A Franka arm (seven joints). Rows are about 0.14 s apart.
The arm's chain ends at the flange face. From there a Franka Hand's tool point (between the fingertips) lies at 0.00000 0.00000 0.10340 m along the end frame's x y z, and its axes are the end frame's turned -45 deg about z.
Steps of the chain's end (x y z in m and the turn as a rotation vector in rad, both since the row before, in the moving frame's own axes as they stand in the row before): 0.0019 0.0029 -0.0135 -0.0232 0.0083 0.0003; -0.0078 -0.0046 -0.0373 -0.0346 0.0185 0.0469; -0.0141 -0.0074 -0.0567 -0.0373 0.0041 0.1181; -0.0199 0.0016 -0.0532 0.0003 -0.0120 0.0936; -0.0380 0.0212 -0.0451 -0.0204 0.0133 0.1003; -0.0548 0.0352 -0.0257 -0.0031 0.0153 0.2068; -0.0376 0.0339 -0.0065 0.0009 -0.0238 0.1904
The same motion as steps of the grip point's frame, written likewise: -0.0018 0.0057 -0.0135 -0.0223 -0.0105 0.0003; -0.0035 -0.0049 -0.0374 -0.0375 -0.0114 0.0469; -0.0073 -0.0123 -0.0568 -0.0293 -0.0235 0.1181; -0.0160 -0.0139 -0.0532 0.0087 -0.0083 0.0936; -0.0425 -0.0094 -0.0451 -0.0238 -0.0050 0.1003; -0.0629 -0.0124 -0.0257 -0.0130 0.0086 0.2068; -0.0521 -0.0046 -0.0065 0.0175 -0.0162 0.1904
